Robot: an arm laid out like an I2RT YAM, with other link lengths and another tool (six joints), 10 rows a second.
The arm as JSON. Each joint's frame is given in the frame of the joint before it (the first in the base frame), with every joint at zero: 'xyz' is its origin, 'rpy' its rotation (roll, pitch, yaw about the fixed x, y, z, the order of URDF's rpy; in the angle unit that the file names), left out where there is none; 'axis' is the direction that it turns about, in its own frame. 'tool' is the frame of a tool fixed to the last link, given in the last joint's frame.
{
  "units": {
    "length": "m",
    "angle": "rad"
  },
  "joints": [
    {
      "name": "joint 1",
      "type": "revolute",
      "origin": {
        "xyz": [
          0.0,
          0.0,
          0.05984
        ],
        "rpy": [
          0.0,
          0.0,
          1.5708
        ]
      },
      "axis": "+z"
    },
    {
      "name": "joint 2",
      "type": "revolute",
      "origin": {
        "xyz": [
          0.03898,
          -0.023,
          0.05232
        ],
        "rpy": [
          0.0,
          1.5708,
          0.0
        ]
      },
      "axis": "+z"
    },
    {
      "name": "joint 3",
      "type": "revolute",
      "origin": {
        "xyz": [
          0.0,
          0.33,
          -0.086
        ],
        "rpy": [
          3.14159,
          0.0,
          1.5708
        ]
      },
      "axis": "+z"
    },
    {
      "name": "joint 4",
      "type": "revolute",
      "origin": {
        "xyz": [
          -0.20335,
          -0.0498,
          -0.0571
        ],
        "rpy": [
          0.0,
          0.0,
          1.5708
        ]
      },
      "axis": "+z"
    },
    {
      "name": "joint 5",
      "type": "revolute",
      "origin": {
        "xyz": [
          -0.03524,
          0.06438,
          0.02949
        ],
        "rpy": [
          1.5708,
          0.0,
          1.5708
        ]
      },
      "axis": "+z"
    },
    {
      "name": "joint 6",
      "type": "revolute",
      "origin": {
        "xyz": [
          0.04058,
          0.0,
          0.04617
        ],
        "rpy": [
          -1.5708,
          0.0,
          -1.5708
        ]
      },
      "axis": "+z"
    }
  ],
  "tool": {
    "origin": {
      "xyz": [
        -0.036,
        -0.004,
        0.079
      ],
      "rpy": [
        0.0,
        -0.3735,
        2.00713
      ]
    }
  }
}
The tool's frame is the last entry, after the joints.
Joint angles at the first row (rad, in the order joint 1, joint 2, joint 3, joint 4, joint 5, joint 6):
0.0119, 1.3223, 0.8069, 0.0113, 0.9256, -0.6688
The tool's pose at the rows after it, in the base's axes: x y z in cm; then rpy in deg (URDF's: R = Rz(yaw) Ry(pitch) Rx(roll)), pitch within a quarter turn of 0, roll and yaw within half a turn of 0:
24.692, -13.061, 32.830, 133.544, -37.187, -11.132
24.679, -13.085, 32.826, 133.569, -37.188, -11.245
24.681, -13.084, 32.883, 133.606, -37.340, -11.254
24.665, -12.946, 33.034, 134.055, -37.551, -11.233
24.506, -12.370, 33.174, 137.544, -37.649, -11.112
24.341, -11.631, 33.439, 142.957, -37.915, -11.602
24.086, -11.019, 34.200, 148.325, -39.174, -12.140
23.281, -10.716, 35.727, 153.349, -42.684, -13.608
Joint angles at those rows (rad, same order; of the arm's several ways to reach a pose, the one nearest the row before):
0.0115, 1.3234, 0.8072, 0.0117, 0.9261, -0.6686
0.0108, 1.3238, 0.8076, 0.0108, 0.9267, -0.6674
0.0107, 1.3230, 0.8086, 0.0120, 0.9265, -0.6676
0.0164, 1.3185, 0.8156, -0.0011, 0.9244, -0.6595
0.0340, 1.2948, 0.8381, -0.0731, 0.8825, -0.6112
0.0542, 1.2671, 0.8758, -0.1685, 0.8206, -0.5415
0.0659, 1.2335, 0.9167, -0.2379, 0.7546, -0.4914
0.0690, 1.1821, 0.9530, -0.2705, 0.7067, -0.4577

